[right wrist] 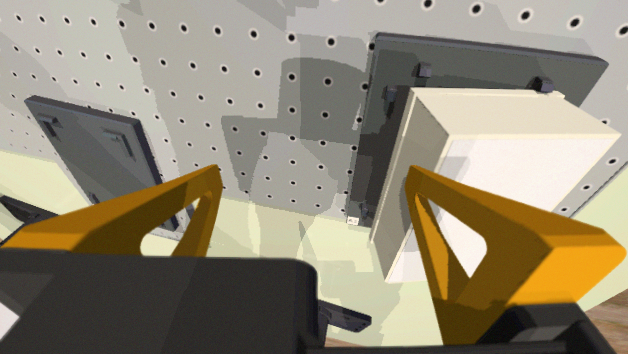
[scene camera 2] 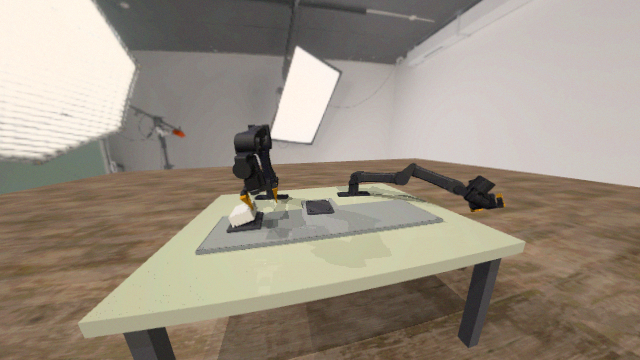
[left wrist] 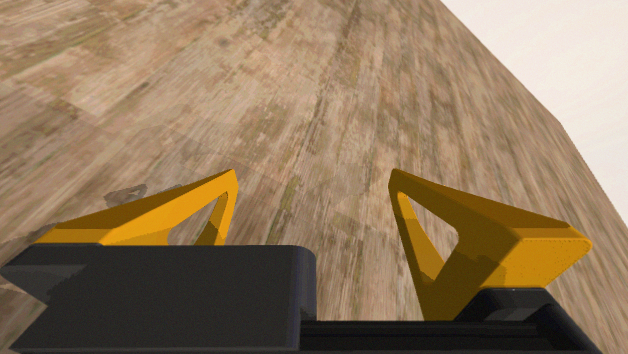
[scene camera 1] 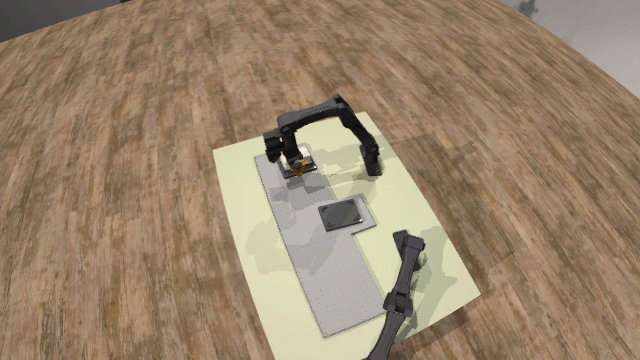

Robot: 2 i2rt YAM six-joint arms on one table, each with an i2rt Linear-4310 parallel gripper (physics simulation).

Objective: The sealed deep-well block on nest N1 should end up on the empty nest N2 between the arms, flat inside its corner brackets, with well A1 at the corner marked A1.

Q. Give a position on a white block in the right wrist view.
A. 532, 147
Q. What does my left gripper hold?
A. Nothing.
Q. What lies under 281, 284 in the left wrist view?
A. My left gripper.
